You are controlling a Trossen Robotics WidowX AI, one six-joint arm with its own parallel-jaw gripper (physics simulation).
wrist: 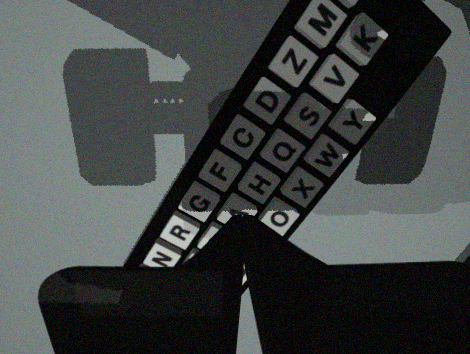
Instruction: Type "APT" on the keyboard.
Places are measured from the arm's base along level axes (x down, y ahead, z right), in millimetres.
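Where they show: gripper, fingertip midpoint: [242, 225].
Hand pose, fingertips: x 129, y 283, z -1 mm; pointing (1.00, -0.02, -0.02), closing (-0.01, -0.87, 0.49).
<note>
Things, the pixels of their centre, and the offset from my fingertips. "pt": a spot on its surface instead. Level surfaces: height alone.
- long black keyboard at a spot on its surface: [400, 65] pt dx +21, dy -29, dz +93 mm
- G key at the middle of its body: [199, 201] dx +18, dy +19, dz -7 mm
- O key at the middle of its body: [278, 216] dx +18, dy -20, dz +5 mm
- H key at the middle of its body: [258, 183] dx +18, dy -2, dz +15 mm
- M key at the middle of its body: [320, 21] dx +18, dy +13, dz +87 mm
- K key at the middle of its body: [361, 40] dx +18, dy -6, dz +91 mm
- Y key at the middle of its body: [351, 122] dx +18, dy -23, dz +61 mm
- R key at the middle of its body: [180, 230] dx +18, dy +20, dz -26 mm
- N key at the middle of its body: [162, 256] dx +18, dy +21, dz -45 mm
- pale table at its surface level: dx +33 mm
A long black keyboard [400, 65] with grey and white letter keys runs diagonally from the upper right to the lower left in the wrist view. My gripper [242, 225] is shut and empty. Its dark tips are over the key [232, 204] between the G key [199, 201] and the O key [279, 219], beside the H key [259, 183], and hide most of that key's letter, the A. Whether the tips touch it I cannot tell. A sliver of a key [351, 2] shows above the M key, its letter cut off. The T key does not show.
The M key [322, 22], K key [365, 39] and Y key [353, 122] are near the keyboard's upper right end. The R key [179, 232] and N key [161, 258] are at the lower left. Dark arm-like shadows [110, 115] fall across the pale table [30, 200] and the keys.
</note>
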